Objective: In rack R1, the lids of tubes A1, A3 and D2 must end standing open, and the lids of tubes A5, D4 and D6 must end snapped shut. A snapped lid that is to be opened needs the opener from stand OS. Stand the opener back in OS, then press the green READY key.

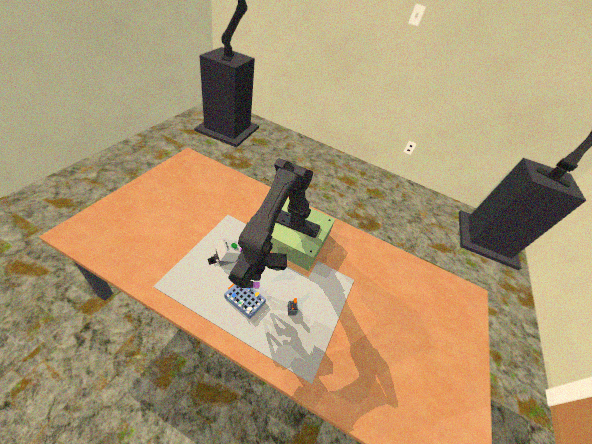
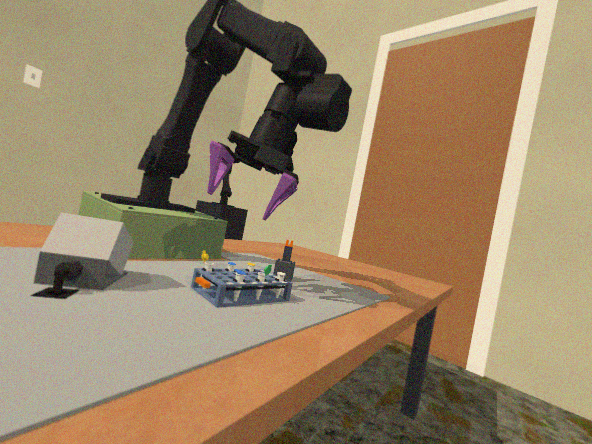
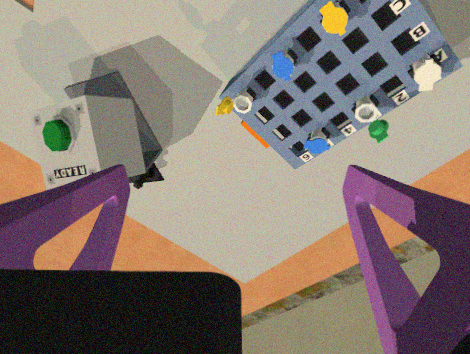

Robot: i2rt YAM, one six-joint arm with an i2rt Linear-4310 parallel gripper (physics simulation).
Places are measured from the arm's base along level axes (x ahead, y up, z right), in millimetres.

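Pixels of known places: gripper, between the fingertips: (image 2: 236, 206) (image 3: 236, 177); arm's base, origin of its link: (image 1: 296, 224) (image 2: 152, 206).
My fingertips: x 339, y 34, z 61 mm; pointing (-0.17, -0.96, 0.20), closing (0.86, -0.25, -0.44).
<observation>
Ahead of a thing's pixels: the offset from my fingertips to its top centre. "pt": to the spot under its first point.
My gripper (image 2: 237, 205) (image 3: 236, 177) is open and empty, high above the mat between key box and rack. Blue rack R1 {dx +29, dy -75, dz -13 mm} (image 1: 236, 307) (image 2: 220, 300) (image 3: 295, 162) lies on the mat. A1's white lid {dx +70, dy -91, dz -57 mm} (image 3: 427, 73) and D2's yellow lid {dx +9, dy -91, dz -52 mm} (image 3: 334, 19) lie over their tubes. A3's green lid {dx +69, dy -75, dz -18 mm} (image 2: 268, 270) (image 3: 378, 130) and D6's yellow lid {dx -18, dy -79, dz +25 mm} (image 2: 205, 256) (image 3: 225, 106) stand open. Blue lids of A5 {dx +50, dy -88, dz +18 mm} (image 3: 317, 145) and D4 {dx -1, dy -91, dz -15 mm} (image 3: 283, 65) lie over their tubes; whether snapped is unclear. The orange-tipped opener {dx -13, dy -48, dz -191 mm} (image 1: 295, 301) (image 2: 288, 247) stands in stand OS {dx -13, dy -93, dz -191 mm} (image 1: 292, 310) (image 2: 284, 270). Green READY key (image 1: 234, 245) (image 3: 56, 135) is visible.
The grey wedge-shaped box {pt dx -86, dy -74, dz +157 mm} (image 2: 85, 237) (image 3: 119, 135) stands beside the READY key, with a small black fixture {pt dx -68, dy -132, dz +182 mm} (image 1: 213, 259) (image 2: 59, 287) next to it. The green arm base (image 1: 295, 252) (image 2: 175, 232) is behind the mat. An orange piece {pt dx +18, dy -111, dz +53 mm} (image 2: 202, 282) (image 3: 255, 135) is at the rack's end.
</observation>
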